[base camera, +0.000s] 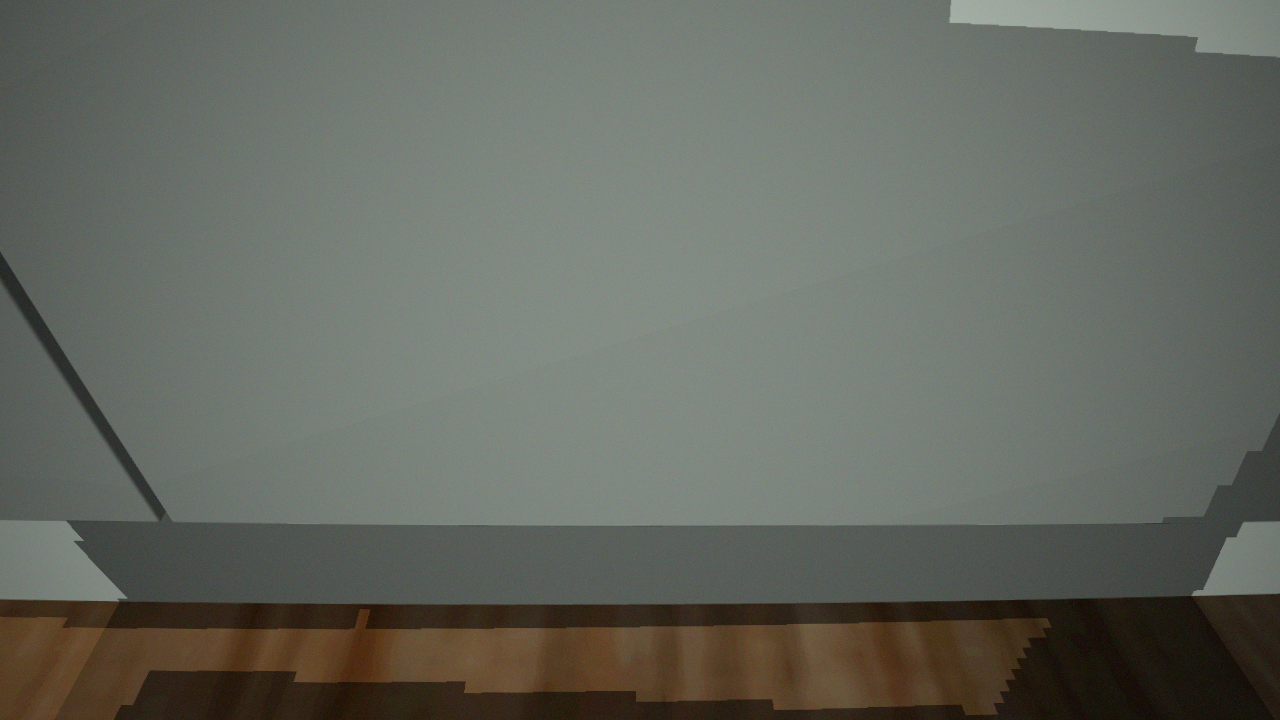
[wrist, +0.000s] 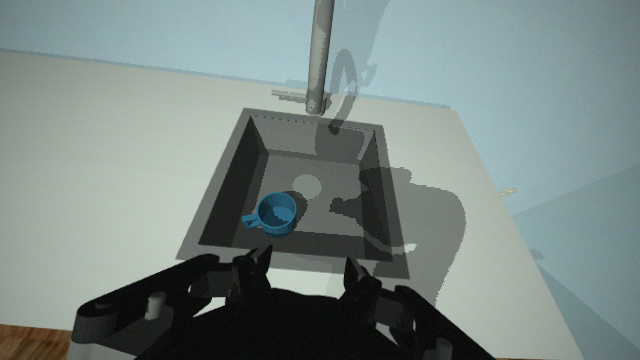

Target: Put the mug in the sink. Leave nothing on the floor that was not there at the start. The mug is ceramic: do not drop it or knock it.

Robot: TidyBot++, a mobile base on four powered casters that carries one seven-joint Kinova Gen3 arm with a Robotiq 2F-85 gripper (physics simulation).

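Places are measured from the arm's base along level axes (x right, y ahead, z up), in metres.
Pixels of known places: gripper, fingertip midpoint: (wrist: pixel 308 262).
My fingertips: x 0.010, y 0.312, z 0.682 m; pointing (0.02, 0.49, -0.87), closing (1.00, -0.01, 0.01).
Ahead of a thing's pixels: the offset from my fingertips to its middle. "spot": to the spot under its first point. Level surfaces: height alone.
The blue mug @(dx -0.099, dy +0.135, dz -0.278 m) (wrist: pixel 278 215) stands upright inside the grey sink (wrist: pixel 215 200) in the wrist view, at the near left part of the basin floor, with its handle to the left. It is near the round pale drain. My gripper (wrist: pixel 308 262) is open with nothing between its fingers. It is above and on the near side of the sink, apart from the mug. The mug and the gripper do not show in the base camera view.
The faucet (wrist: pixel 319 60) rises at the back of the sink. The pale countertop @(dz -0.168 m) (wrist: pixel 110 165) surrounds the sink and meets a blue wall (wrist: pixel 150 35). In the base camera view, a grey cabinet front @(spot: dx -0.005, dy -0.059, dz -0.819 m) (base camera: pixel 626 268) stands close ahead over the wooden floor @(dz -1.078 m) (base camera: pixel 554 653).
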